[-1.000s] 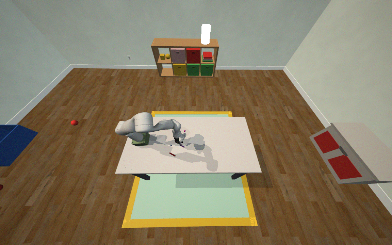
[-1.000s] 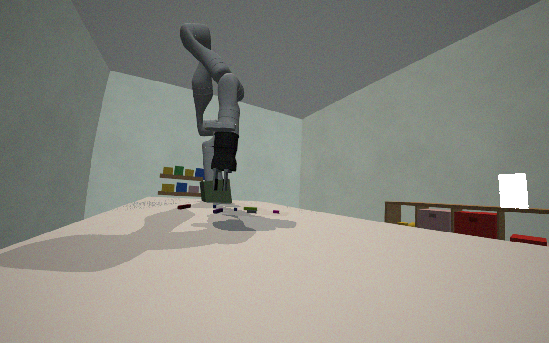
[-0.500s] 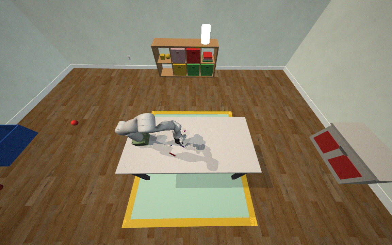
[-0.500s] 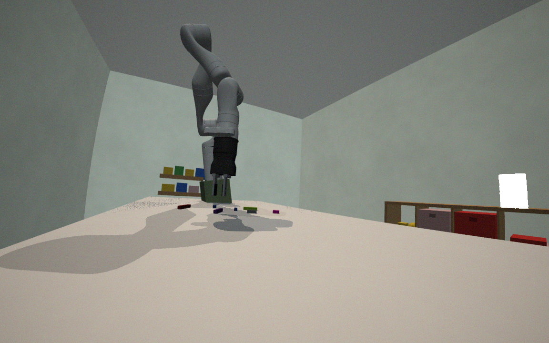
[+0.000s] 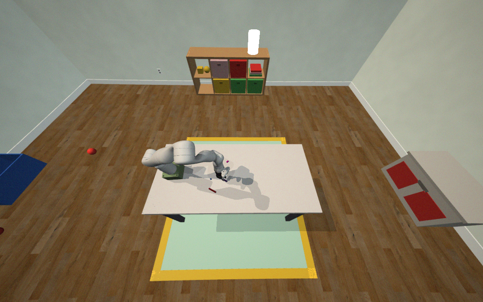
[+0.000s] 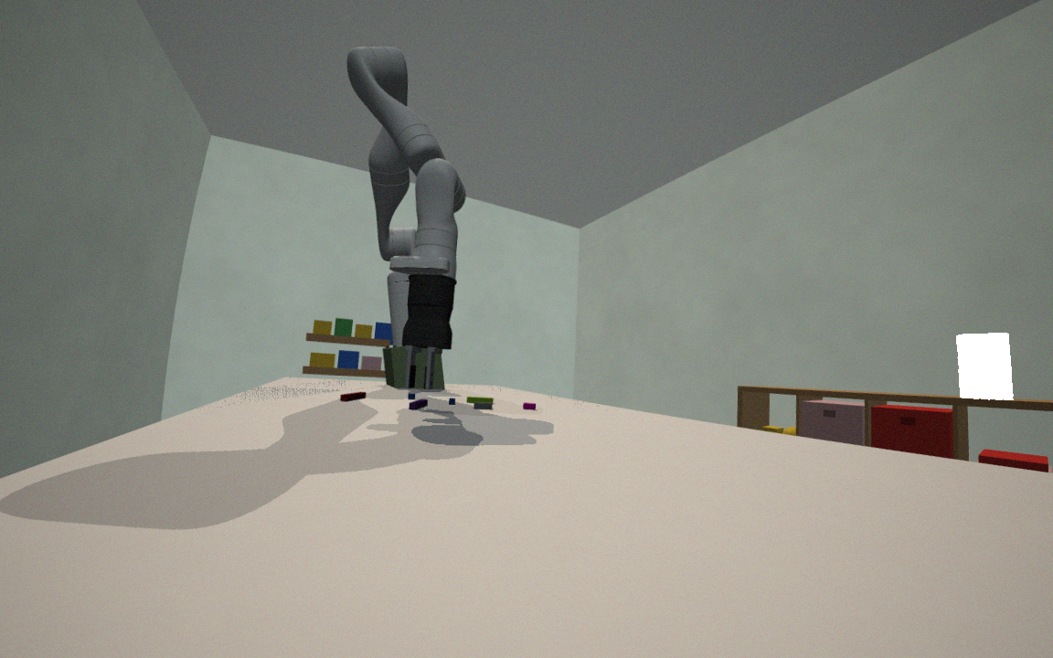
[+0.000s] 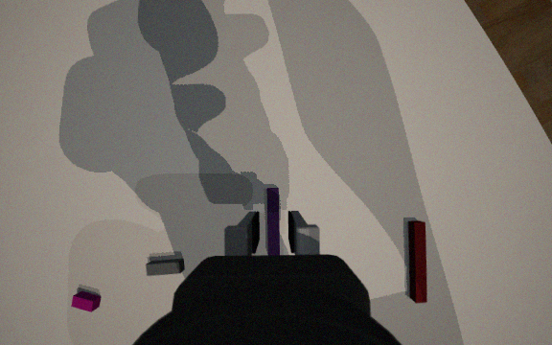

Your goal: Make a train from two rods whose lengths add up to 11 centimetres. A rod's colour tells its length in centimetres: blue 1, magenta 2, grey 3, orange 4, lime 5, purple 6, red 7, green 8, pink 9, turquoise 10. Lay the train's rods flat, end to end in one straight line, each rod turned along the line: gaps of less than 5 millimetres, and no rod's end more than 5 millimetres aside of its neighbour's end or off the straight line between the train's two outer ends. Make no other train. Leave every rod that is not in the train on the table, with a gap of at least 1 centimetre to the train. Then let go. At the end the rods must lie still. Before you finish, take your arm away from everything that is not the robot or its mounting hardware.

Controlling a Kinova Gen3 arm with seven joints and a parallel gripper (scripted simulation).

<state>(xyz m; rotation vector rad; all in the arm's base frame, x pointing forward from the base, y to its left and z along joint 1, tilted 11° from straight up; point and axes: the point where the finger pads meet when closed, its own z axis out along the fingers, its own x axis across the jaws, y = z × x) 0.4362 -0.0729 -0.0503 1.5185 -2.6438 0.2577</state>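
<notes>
Right now my hand is 40 mm above the purple rod. Also, from my hand: small blue rod 70 mm to the left, 50 mm behind, 40 mm below; grey rod 100 mm to the left, 40 mm below, 10 mm ahead; red rod 100 mm behind, 90 mm to the right, 40 mm below.
</notes>
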